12 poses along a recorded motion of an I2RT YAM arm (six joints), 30 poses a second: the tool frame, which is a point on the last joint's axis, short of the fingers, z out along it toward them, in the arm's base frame.
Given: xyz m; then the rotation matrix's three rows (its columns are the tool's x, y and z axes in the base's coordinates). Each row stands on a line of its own.
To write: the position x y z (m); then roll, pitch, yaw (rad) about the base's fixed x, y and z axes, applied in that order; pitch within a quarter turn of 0, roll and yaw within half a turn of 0. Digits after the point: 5 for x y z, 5 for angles.
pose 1, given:
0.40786, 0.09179, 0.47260
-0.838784, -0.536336, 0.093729
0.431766, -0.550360, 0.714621
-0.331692, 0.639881, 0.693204
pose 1, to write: 0.40786, 0.09179, 0.47260, 0.74542, 0.33810, 2.66621
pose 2, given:
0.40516, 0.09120, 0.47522
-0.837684, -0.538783, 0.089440
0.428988, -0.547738, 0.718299
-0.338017, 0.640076, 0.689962
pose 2, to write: 0.40516, 0.09120, 0.47522, 0.74791, 0.34481, 2.66830
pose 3, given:
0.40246, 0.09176, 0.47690
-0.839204, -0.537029, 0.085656
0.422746, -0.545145, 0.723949
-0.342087, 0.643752, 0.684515
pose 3, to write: 0.40246, 0.09176, 0.47690, 0.75472, 0.34914, 2.67495
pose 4, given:
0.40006, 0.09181, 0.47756
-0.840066, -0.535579, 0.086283
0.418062, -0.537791, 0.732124
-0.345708, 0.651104, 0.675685
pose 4, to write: 0.40006, 0.09181, 0.47756, 0.76687, 0.35299, 2.67982
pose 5, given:
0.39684, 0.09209, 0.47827
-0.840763, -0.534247, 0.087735
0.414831, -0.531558, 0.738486
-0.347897, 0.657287, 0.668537
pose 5, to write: 0.39684, 0.09209, 0.47827, 0.77691, 0.35533, 2.68324
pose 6, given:
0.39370, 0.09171, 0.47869
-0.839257, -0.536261, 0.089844
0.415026, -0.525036, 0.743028
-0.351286, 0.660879, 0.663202
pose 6, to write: 0.39370, 0.09171, 0.47869, 0.78364, 0.35894, 2.68234
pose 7, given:
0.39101, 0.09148, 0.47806
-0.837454, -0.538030, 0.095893
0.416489, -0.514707, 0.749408
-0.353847, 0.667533, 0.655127
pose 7, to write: 0.39101, 0.09148, 0.47806, 0.79478, 0.36168, 2.68008
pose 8, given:
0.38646, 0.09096, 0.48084
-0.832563, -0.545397, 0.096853
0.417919, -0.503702, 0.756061
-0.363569, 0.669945, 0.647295
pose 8, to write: 0.38646, 0.09096, 0.48084, 0.80259, 0.37210, 2.67637
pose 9, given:
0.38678, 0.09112, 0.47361
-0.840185, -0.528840, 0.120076
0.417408, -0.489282, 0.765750
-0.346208, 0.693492, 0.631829
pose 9, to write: 0.38678, 0.09112, 0.47361, 0.83189, 0.35353, 2.68050
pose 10, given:
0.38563, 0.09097, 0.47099
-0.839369, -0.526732, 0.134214
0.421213, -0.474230, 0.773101
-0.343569, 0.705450, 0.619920
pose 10, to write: 0.38563, 0.09097, 0.47099, 0.84984, 0.35071, 2.67649
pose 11, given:
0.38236, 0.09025, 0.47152
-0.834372, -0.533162, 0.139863
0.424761, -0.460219, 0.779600
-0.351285, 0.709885, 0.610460
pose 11, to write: 0.38236, 0.09025, 0.47152, 0.86056, 0.35894, 2.67071
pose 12, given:
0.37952, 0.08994, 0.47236
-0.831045, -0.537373, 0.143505
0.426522, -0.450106, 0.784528
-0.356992, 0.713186, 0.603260
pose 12, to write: 0.37952, 0.08994, 0.47236, 0.86871, 0.36505, 2.66741
